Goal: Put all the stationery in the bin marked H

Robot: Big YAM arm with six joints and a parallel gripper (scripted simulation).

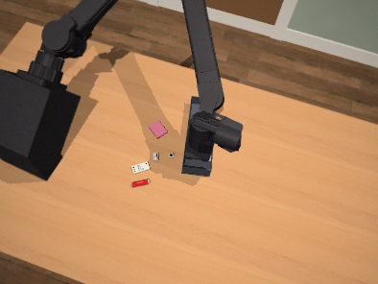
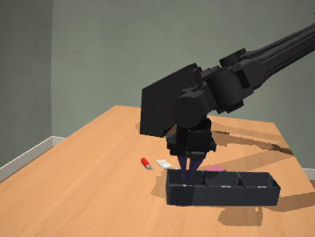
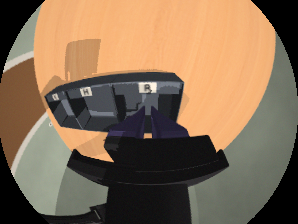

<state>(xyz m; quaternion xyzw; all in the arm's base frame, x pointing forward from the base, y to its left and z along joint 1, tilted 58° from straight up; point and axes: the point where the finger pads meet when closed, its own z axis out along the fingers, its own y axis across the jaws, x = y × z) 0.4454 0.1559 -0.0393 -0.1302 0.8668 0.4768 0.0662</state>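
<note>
My hand is 80 mm to the right of the dark three-part bin row, 20 mm past it and 20 mm above it. The rest, counted from my hand: black-and-white ring: 80 mm behind, 40 mm below, 10 mm to the right; white domino-like tile: 140 mm behind, 90 mm to the right, 40 mm below; pink sticky-note pad: 150 mm behind, 50 mm to the left, 40 mm below.
</note>
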